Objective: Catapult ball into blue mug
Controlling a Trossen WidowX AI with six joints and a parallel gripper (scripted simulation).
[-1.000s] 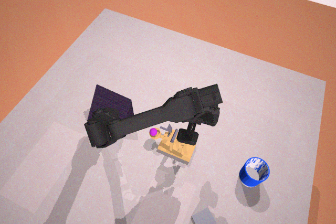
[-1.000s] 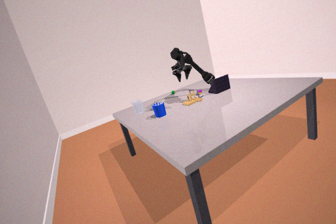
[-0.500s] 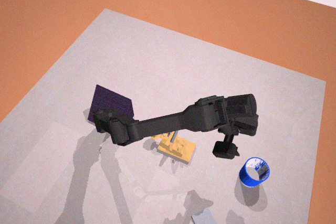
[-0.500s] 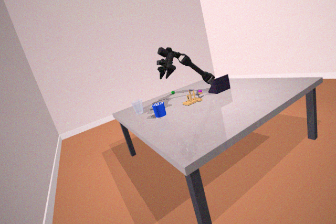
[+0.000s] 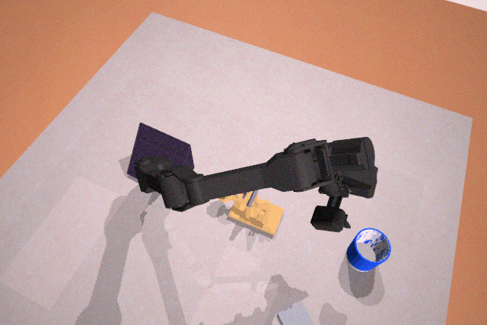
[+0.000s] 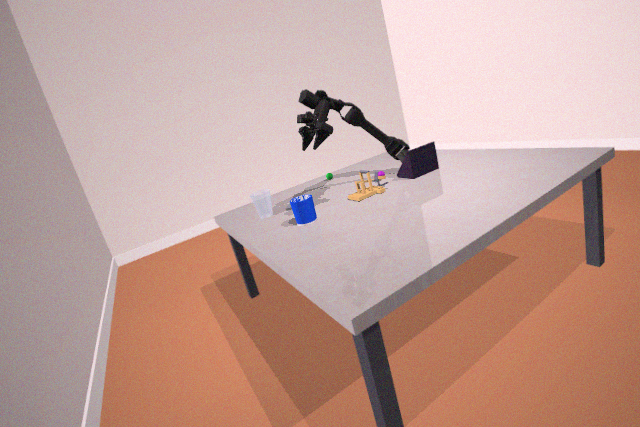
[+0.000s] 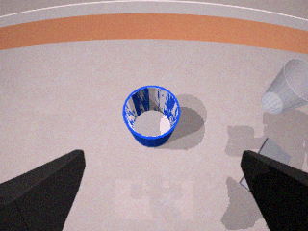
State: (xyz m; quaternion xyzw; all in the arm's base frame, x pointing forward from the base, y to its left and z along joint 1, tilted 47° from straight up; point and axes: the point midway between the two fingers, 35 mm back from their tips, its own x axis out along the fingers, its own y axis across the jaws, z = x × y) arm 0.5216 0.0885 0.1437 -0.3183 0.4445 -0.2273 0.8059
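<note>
Now: the purple ball 320 mm behind my gripper tip, 30 mm to the left of it and 210 mm below it. From my gripper tip the other things lie so: blue mug 90 mm ahead, 240 mm below; then wooden catapult 250 mm behind, 50 mm to the left, 220 mm below; then grey flat piece 20 mm behind, 230 mm to the right, 260 mm below.
</note>
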